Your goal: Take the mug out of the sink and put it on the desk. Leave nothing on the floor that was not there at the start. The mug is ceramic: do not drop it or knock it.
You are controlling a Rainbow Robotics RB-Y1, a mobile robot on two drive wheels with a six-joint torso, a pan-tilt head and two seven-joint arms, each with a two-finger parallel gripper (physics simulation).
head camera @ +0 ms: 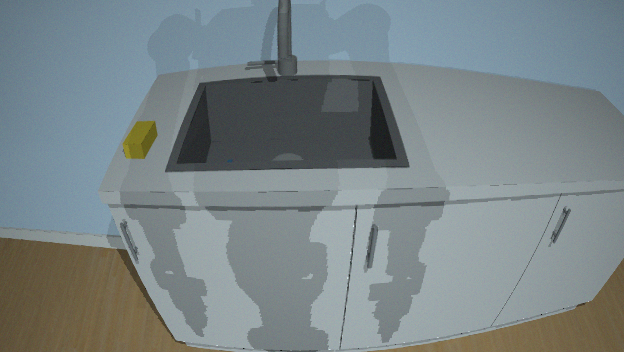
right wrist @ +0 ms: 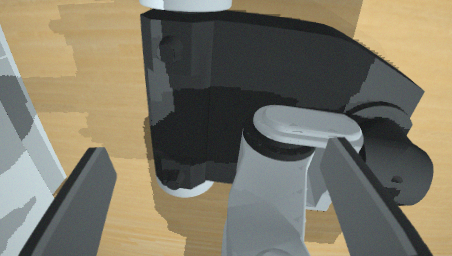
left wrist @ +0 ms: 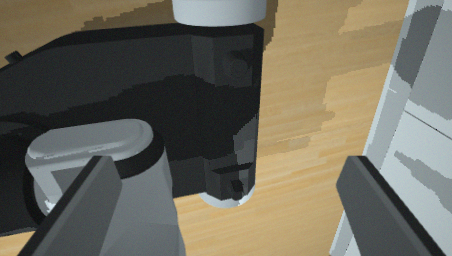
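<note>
The dark sink (head camera: pixel 290 120) is set into the light counter (head camera: pixel 500 120) in the head view. Low in the sink, at the front edge, a tiny blue speck (head camera: pixel 230 161) and a pale rounded shape (head camera: pixel 288 157) show; the near rim hides the rest, and I cannot tell whether either is the mug. No separate desk can be made out. My left gripper (left wrist: pixel 229 170) is open and empty, over the floor beside the cabinet front. My right gripper (right wrist: pixel 218 157) is open and empty, also over the floor in front of the cabinet. Neither gripper shows in the head view.
A yellow block (head camera: pixel 140 140) lies on the counter left of the sink. A grey faucet (head camera: pixel 287 65) rises behind the sink, against the blue wall (head camera: pixel 475 35). Cabinet doors with handles (head camera: pixel 371 247) face me. My dark base (left wrist: pixel 150 100) (right wrist: pixel 280 60) shows below both wrists.
</note>
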